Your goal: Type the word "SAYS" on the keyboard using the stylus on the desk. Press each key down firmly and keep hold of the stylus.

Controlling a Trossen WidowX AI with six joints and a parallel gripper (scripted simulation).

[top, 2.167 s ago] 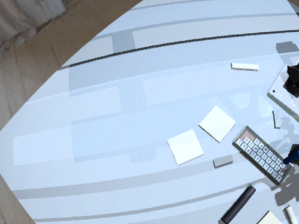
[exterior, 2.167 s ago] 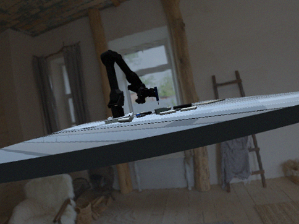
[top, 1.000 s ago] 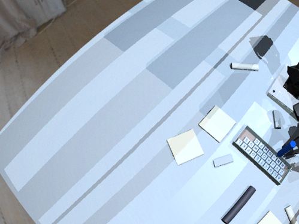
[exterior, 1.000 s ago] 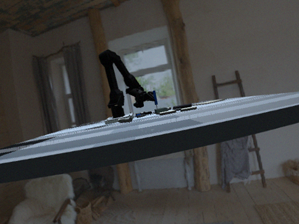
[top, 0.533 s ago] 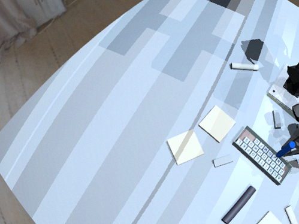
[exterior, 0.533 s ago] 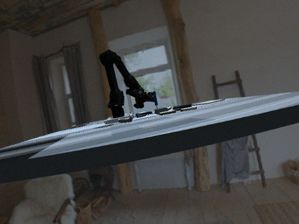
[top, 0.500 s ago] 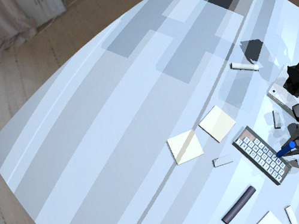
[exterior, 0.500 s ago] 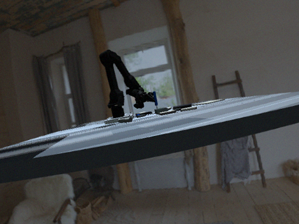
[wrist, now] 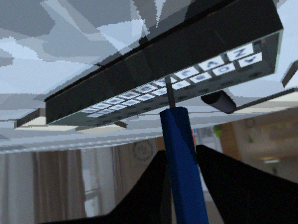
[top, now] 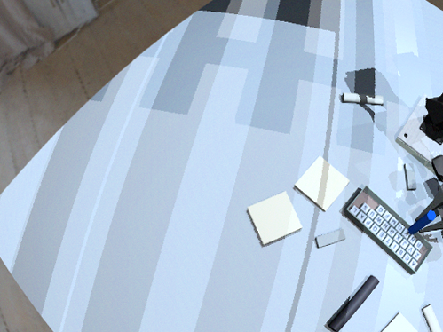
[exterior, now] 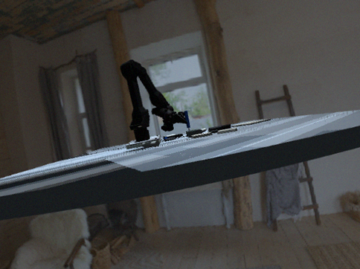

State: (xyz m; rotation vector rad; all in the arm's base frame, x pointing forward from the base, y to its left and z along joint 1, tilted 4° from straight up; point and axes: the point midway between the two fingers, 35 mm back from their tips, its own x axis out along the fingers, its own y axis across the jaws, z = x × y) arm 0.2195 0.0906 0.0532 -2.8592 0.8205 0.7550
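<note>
Right now my gripper tip is 10 cm short of the grey eraser, 12 cm to the left of it and 7 cm above it. The rest, counted from my gripper tip: stylus tip (5 cm below); then dark cylinder (17 cm ahead, 6 cm below); then stylus (1 cm below).
</note>
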